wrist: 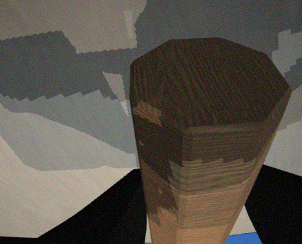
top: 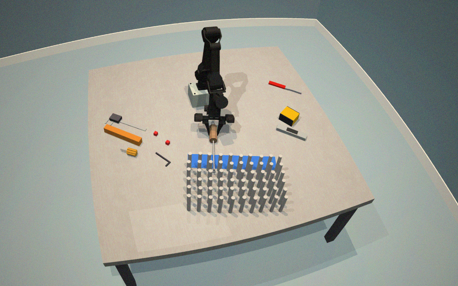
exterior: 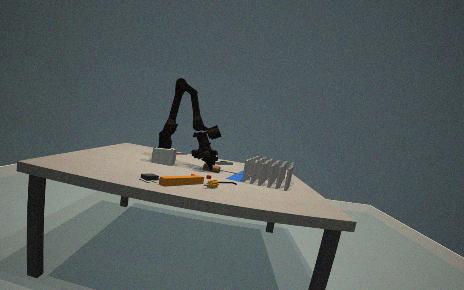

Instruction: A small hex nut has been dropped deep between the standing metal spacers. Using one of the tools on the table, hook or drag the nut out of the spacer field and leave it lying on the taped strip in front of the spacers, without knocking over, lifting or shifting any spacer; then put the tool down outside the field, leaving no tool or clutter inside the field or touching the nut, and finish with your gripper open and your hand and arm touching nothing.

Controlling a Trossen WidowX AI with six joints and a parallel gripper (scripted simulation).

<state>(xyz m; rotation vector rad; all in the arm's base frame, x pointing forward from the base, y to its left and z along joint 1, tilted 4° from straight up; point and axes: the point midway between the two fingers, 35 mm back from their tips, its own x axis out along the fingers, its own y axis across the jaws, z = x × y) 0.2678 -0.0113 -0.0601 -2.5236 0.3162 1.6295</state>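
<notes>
Right now the red-handled tool is 290 mm behind my gripper tip, 520 mm to the left of it and 10 mm below it. Round my gripper tip: blue taped strip 170 mm ahead, 50 mm to the left, 10 mm below; then hex nut 200 mm ahead, 50 mm to the right, 10 mm below; then black hex key 100 mm ahead, 250 mm to the right, 10 mm below.
</notes>
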